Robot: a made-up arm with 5 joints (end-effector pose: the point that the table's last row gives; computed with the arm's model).
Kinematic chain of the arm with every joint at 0, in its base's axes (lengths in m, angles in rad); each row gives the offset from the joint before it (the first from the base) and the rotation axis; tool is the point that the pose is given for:
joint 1: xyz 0 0 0.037 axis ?
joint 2: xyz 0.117 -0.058 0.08 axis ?
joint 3: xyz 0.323 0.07 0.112 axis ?
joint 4: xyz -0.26 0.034 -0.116 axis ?
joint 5: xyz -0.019 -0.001 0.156 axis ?
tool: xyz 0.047 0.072 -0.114
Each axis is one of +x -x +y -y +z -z.
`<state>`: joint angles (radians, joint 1 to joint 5).
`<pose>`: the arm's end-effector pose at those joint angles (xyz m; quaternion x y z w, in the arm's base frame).
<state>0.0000 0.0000 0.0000 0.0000 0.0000</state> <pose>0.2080 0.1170 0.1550 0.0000 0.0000 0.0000 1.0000</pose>
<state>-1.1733 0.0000 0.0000 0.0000 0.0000</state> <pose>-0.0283 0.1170 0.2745 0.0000 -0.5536 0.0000 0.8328</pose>
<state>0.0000 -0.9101 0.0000 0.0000 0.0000</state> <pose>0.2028 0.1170 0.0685 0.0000 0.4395 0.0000 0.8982</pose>
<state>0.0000 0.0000 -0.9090 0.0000 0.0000</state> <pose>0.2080 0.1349 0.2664 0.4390 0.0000 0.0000 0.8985</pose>
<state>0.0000 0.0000 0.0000 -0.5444 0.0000</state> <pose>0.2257 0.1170 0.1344 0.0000 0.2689 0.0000 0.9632</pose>
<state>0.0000 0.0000 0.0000 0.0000 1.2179</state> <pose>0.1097 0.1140 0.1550 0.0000 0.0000 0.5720 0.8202</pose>
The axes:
joint 1: +y
joint 2: -y
joint 3: -x
joint 4: -y
joint 5: +z

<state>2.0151 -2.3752 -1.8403 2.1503 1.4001</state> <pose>-0.2435 0.1877 -0.1149 -0.2523 0.9254 0.2481 0.1360</pose>
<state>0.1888 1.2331 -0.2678 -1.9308 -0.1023</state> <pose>0.1919 0.1516 0.1616 -0.0106 0.4251 0.0871 0.9009</pose>
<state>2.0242 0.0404 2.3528 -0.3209 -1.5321</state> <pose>0.1394 -0.0464 -0.2952 -0.6917 -0.1783 0.3834 0.5855</pose>
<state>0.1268 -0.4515 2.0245 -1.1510 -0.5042</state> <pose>0.2918 -0.1558 0.1274 -0.8884 0.1876 -0.3177 0.2733</pose>
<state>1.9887 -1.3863 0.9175 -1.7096 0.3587</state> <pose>-0.0635 -0.0135 -0.0250 0.2030 -0.5508 -0.1903 0.7869</pose>
